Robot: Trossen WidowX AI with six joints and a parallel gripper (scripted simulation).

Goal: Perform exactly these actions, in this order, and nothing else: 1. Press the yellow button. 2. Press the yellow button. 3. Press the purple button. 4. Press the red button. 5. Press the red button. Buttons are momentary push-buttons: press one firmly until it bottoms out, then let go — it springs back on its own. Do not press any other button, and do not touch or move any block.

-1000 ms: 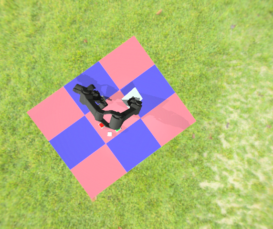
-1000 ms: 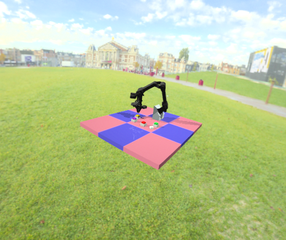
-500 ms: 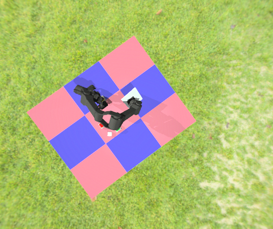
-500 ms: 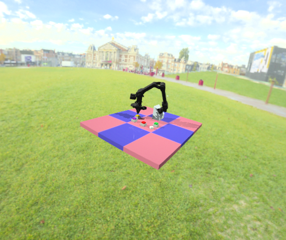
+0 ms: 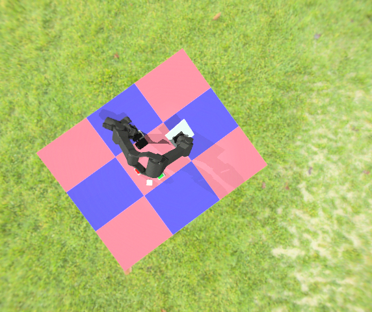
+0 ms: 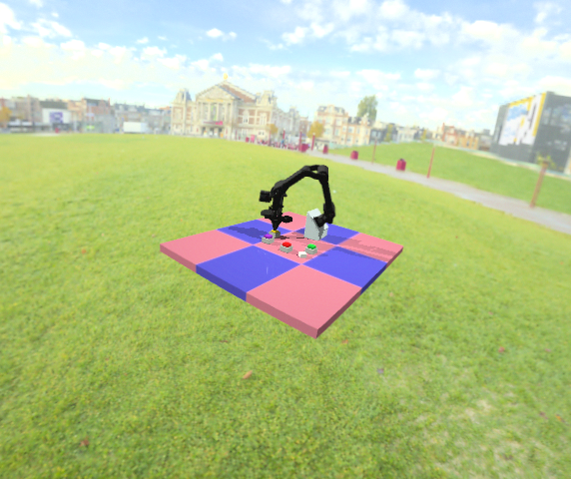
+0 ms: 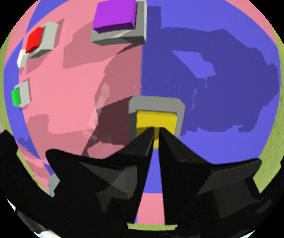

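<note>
My gripper tip is now 1 cm above the yellow button. The rest, counted from my gripper tip: green button (27 cm to the left, 6 cm ahead); then red button (16 cm to the left, 13 cm ahead); then purple button (11 cm ahead, 3 cm to the left).
</note>
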